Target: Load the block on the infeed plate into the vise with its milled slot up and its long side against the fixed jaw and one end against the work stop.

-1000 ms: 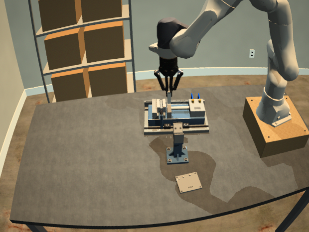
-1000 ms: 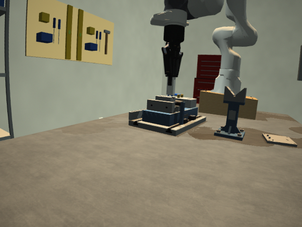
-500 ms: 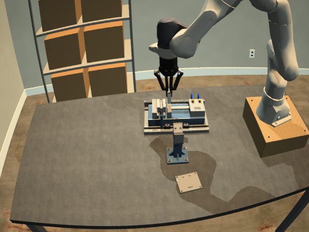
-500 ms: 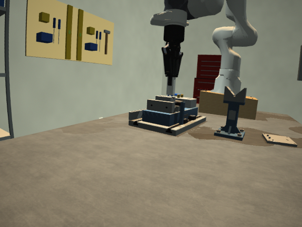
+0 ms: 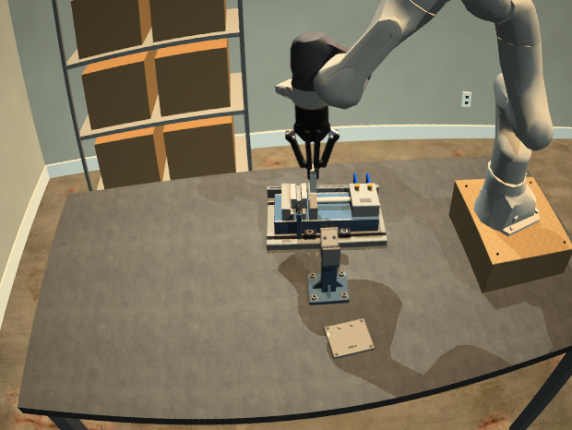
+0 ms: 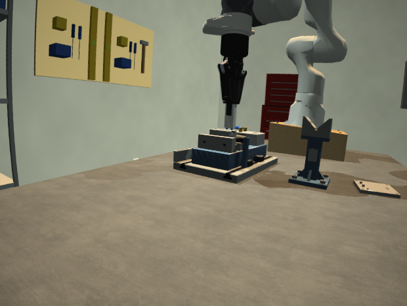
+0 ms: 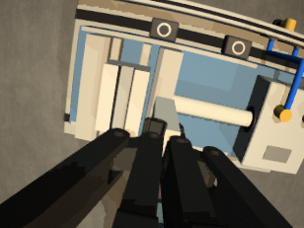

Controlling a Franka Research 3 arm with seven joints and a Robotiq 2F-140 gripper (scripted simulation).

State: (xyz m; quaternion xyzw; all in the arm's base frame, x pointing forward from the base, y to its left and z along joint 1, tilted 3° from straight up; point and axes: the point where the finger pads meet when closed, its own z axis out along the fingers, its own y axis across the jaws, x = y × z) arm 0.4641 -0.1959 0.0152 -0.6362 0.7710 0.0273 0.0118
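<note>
The part is 3 cm ahead of my hand, 1 cm to the right of it and 5 cm below it. From my hand the other things lie so: moving jaw 7 cm below; then work stop rod 4 cm ahead, 4 cm to the left, 6 cm below; then cylinder rod 5 cm behind, 1 cm to the left, 7 cm below.
</note>
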